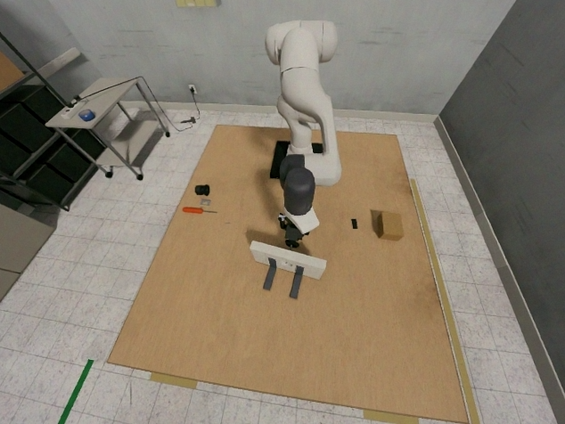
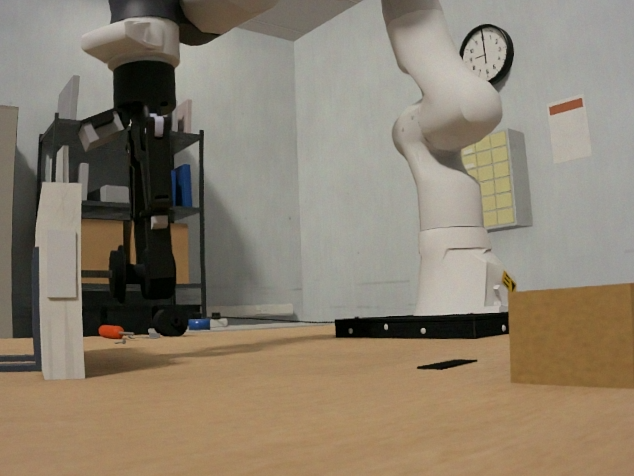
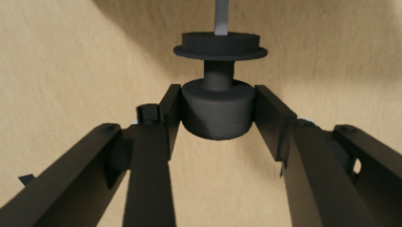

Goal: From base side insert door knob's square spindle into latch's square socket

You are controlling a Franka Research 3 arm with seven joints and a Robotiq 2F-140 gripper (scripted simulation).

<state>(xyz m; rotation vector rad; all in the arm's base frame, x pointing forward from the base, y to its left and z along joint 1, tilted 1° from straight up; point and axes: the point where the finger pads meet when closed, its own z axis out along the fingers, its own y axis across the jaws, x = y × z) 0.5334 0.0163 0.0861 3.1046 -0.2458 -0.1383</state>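
My gripper is now 11 cm short of the white wood block, 3 cm above it and 2 cm to the left of it. The rest, counted from my hand: black flat plate (30 cm to the left, 14 cm behind, 12 cm below); then orange screwdriver (52 cm to the right, 12 cm behind, 11 cm below); then cardboard box (46 cm to the left, 13 cm behind, 9 cm below).
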